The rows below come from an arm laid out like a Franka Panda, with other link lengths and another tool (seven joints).
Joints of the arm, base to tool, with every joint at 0 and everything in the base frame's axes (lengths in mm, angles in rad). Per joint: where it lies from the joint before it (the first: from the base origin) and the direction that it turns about. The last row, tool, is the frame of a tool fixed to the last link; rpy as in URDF.
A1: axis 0 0 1 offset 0.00 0.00 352.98
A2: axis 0 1 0 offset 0.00 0.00 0.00
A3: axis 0 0 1 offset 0.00 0.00 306.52
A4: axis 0 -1 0 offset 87.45 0.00 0.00
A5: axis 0 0 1 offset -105.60 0.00 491.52
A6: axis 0 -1 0 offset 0.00 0.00 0.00
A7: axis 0 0 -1 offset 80.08 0.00 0.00
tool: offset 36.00 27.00 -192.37 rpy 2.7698 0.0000 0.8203
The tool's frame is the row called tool.
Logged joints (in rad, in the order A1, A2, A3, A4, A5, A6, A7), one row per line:
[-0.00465 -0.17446 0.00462 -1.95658 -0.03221 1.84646 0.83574]
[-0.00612 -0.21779 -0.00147 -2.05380 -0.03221 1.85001 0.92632]
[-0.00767 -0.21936 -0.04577 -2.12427 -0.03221 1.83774 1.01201]
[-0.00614 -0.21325 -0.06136 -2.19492 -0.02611 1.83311 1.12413]
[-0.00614 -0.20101 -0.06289 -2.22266 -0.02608 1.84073 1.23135]
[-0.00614 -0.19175 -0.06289 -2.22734 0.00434 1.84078 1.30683]
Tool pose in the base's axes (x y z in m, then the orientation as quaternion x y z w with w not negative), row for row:
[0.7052 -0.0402 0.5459 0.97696 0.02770 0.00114 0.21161]
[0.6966 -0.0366 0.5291 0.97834 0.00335 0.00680 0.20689]
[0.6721 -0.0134 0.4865 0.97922 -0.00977 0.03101 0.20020]
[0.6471 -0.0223 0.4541 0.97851 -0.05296 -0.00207 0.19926]
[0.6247 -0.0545 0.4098 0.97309 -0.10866 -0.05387 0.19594]
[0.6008 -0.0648 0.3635 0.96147 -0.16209 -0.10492 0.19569]
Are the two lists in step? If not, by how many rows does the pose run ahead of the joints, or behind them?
The pose runs 2 rows behind the joints: the pose in row i belongs to the joints in row i - 2.
